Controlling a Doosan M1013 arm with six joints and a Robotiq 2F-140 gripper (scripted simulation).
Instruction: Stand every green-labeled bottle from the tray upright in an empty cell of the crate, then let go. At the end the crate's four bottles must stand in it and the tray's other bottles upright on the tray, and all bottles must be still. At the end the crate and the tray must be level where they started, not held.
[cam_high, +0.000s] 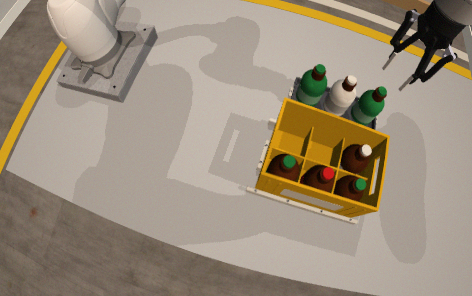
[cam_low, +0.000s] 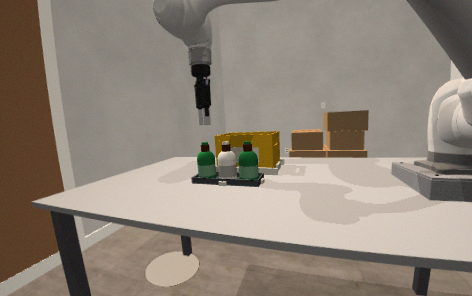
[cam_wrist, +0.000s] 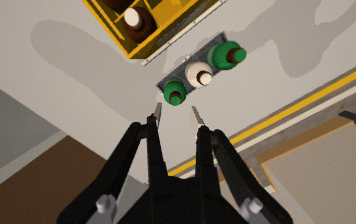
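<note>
Right now my hand is 9 cm past the white-labeled bottle and 18 cm above it. From my hand the other things lie so: brown bottle 2 cm behind, 18 cm to the right, 17 cm below; then yellow crate 11 cm behind, 22 cm to the right, 18 cm below; then dark tray 9 cm behind, 25 cm below.
</note>
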